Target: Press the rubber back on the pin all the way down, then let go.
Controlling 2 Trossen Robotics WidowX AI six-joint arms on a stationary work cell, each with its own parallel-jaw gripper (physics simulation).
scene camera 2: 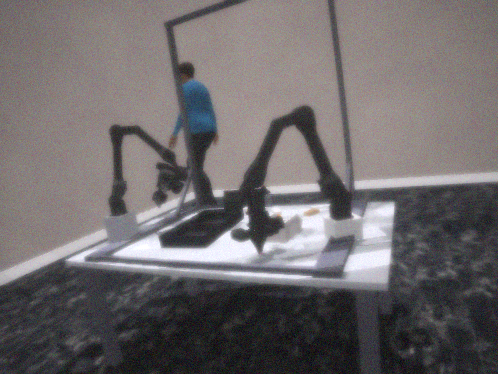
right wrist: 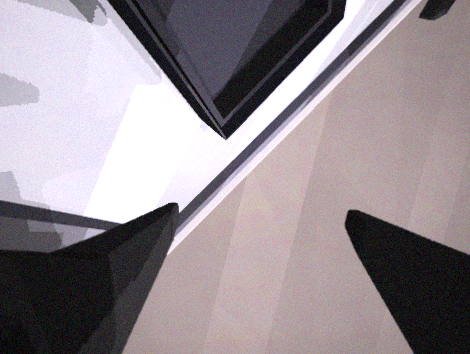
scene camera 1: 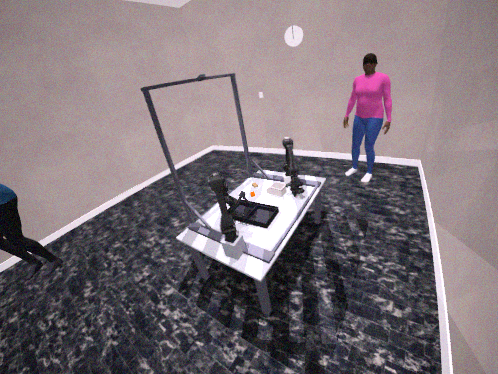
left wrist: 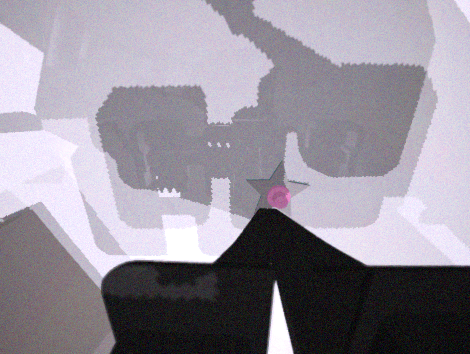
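Where they show: left gripper, between the fingertips: (scene camera 2: 260, 253) (scene camera 1: 295, 196) (left wrist: 266, 216); right gripper, between the fingertips: (scene camera 2: 161, 201) (right wrist: 261, 213) (scene camera 1: 248, 209); left arm's base, origin of its link: (scene camera 2: 341, 216) (scene camera 1: 288, 174); right arm's base, origin of its link: (scene camera 2: 119, 214) (scene camera 1: 231, 238).
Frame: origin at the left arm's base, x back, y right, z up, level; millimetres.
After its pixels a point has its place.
In the left wrist view, the small round pink rubber back (left wrist: 279, 197) @(x -292, y -17, z -60 mm) lies over the middle of a flat grey star-shaped pin (left wrist: 278, 176) @(x -290, y -22, z -70 mm). How far down it sits on the post cannot be told. My left gripper (left wrist: 266, 216) @(x -296, y -1, z -70 mm) (scene camera 2: 260, 251) @(x -296, y -1, z -70 mm) is shut with nothing between its fingers, pointing down. Its dark tips are at the near edge of the pink back in that view and overlap the lower part of the star; whether they touch cannot be told. My right gripper (right wrist: 261, 213) @(x -626, y 372, z 97 mm) is open and empty, raised beyond the far side of the black tray in scene camera 2.
A black divided tray (scene camera 1: 255, 221) @(x -606, y 341, z -27 mm) (scene camera 2: 185, 243) @(x -547, y 203, z -52 mm) (right wrist: 223, 129) @(x -644, y 265, z -34 mm) lies on the white table between the arms. A pale box (scene camera 1: 276, 188) @(x -234, y 145, z 3 mm) (scene camera 2: 293, 228) @(x -145, y 107, z -42 mm) stands near the left gripper. Small orange pieces (scene camera 1: 252, 194) (scene camera 2: 311, 212) lie beyond it. A dark frame (scene camera 1: 159, 132) @(x -500, y 849, z 687 mm) rises over the table.
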